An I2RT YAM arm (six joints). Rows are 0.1 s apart.
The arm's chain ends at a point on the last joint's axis. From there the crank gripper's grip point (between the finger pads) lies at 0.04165 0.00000 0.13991 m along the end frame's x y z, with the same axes.
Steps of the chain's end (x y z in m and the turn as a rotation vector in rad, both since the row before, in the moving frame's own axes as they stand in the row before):
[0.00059 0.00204 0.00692 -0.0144 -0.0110 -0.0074]
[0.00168 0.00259 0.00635 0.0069 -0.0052 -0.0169]
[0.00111 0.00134 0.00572 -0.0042 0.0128 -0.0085]
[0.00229 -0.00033 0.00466 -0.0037 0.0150 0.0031]
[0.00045 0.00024 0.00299 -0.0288 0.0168 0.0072]
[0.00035 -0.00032 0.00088 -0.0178 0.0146 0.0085]
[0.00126 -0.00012 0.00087 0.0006 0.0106 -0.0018]
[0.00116 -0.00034 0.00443 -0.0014 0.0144 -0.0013]
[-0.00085 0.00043 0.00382 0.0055 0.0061 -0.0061]
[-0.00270 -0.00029 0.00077 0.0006 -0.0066 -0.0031]
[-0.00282 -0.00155 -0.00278 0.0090 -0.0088 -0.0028]
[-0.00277 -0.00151 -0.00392 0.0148 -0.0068 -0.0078]
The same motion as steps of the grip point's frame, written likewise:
[-0.00095 0.00376 0.00736 -0.0144 -0.0110 -0.0074]
[0.00094 0.00093 0.00656 0.0069 -0.0052 -0.0169]
[0.00290 0.00156 0.00517 -0.0042 0.0128 -0.0085]
[0.00438 0.00032 0.00402 -0.0037 0.0150 0.0031]
[0.00278 0.00457 0.00221 -0.0288 0.0168 0.0072]
[0.00238 0.00253 0.00023 -0.0178 0.0146 0.0085]
[0.00274 -0.00028 0.00042 0.0006 0.0106 -0.0018]
[0.00317 -0.00020 0.00382 -0.0014 0.0144 -0.0013]
[0.00000 -0.00060 0.00356 0.0055 0.0061 -0.0061]
[-0.00362 -0.00050 0.00104 0.0006 -0.0066 -0.0031]
[-0.00405 -0.00293 -0.00243 0.0090 -0.0088 -0.0028]
[-0.00373 -0.00390 -0.00366 0.0148 -0.0068 -0.0078]

